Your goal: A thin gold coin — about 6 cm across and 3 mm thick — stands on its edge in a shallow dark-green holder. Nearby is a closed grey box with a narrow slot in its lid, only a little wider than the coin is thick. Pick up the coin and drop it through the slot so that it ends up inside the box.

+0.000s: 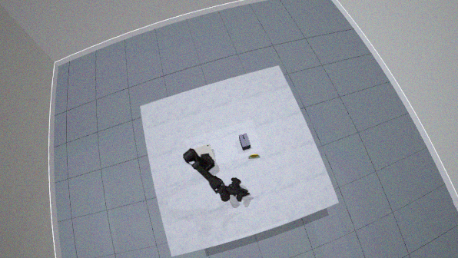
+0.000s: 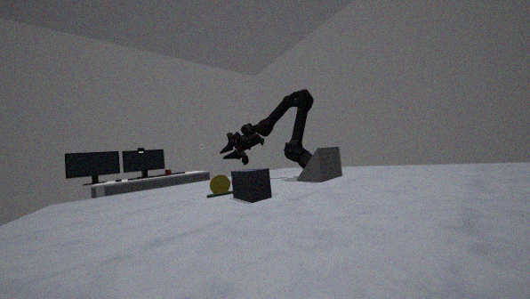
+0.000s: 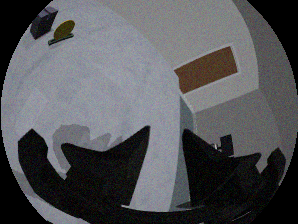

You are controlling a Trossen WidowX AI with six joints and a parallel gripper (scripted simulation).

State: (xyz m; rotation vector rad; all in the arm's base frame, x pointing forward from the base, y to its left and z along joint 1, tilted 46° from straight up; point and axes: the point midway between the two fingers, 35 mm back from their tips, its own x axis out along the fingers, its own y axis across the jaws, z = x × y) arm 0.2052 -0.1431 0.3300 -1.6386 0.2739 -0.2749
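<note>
Right now my gripper tip is 11 cm short of the gold coin, 28 cm to the right of it and 10 cm above it.
</note>
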